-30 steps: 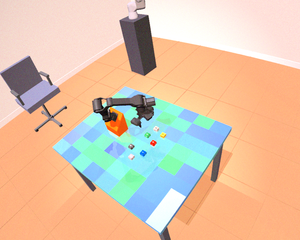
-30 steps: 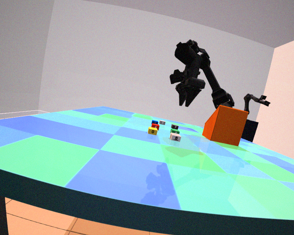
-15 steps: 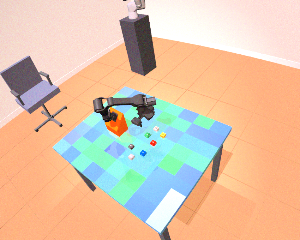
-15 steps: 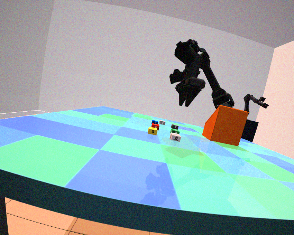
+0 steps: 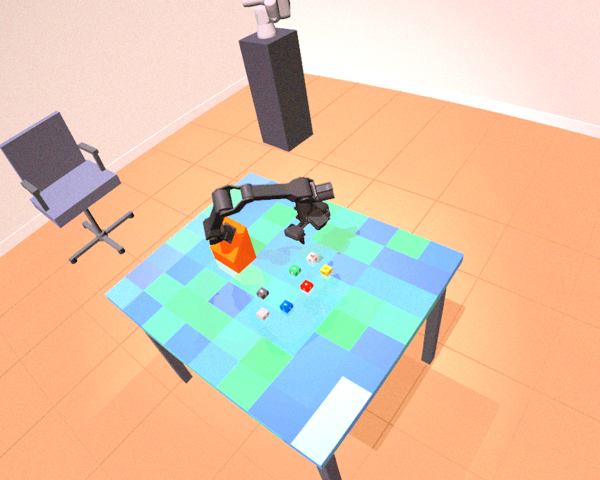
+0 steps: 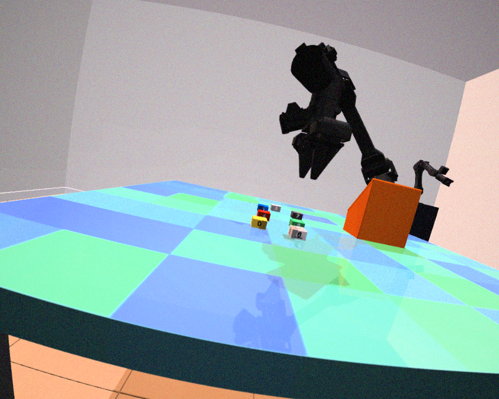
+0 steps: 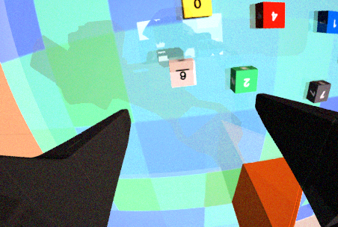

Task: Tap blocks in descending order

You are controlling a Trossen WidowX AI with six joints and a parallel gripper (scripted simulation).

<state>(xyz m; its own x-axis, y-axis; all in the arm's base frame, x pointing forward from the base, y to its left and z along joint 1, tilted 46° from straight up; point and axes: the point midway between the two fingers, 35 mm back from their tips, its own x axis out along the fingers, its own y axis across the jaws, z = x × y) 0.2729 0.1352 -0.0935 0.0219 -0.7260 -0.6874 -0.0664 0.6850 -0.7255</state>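
Now: gripper tip 5 cm past the dark grey block, 24 cm to the left of it and 12 cm above it. From my gripper tip the other things lie so: green block (2 cm behind, 9 cm to the right, 12 cm below); white block (1 cm behind, 12 cm below); yellow block (8 cm ahead, 2 cm to the right, 12 cm below).
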